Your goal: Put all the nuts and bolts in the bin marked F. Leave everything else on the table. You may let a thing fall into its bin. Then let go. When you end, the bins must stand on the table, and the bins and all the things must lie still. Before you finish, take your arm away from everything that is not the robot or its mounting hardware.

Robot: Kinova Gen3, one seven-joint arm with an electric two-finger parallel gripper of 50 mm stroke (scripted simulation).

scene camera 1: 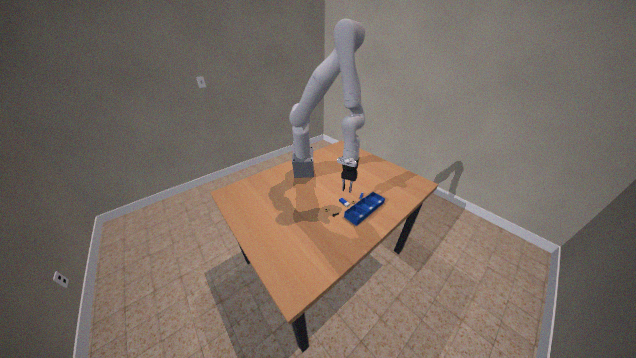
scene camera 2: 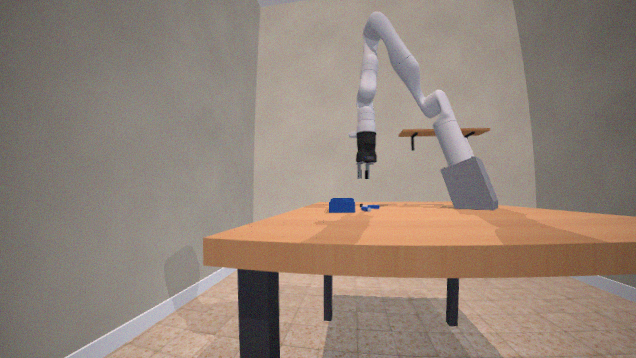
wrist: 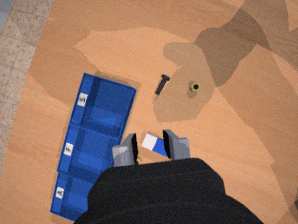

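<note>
My gripper (scene camera 2: 363, 178) is visible, as it is in the wrist view; there the gripper (wrist: 150, 141) appears as well.
</note>
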